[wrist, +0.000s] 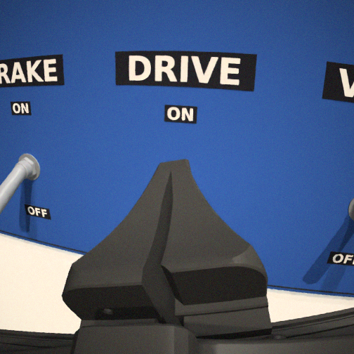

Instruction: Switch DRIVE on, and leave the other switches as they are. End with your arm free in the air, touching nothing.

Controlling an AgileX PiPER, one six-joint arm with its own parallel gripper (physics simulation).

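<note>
The DRIVE label (185,71) is on the blue panel, with its ON tag (180,114) below it. My gripper (176,177) is shut, its fingertips together, pointing at the panel below the ON tag. The DRIVE switch does not show; the fingers cover the place below the tag, so its position and any touch cannot be told. On the left, the BRAKE switch (14,182) slants down, beside its OFF tag (38,211).
The blue panel (90,150) fills most of the view, above a cream surface (35,280). At the right edge, part of another switch (351,209) shows above an OFF tag (342,258), with a cut-off label (340,82) higher up.
</note>
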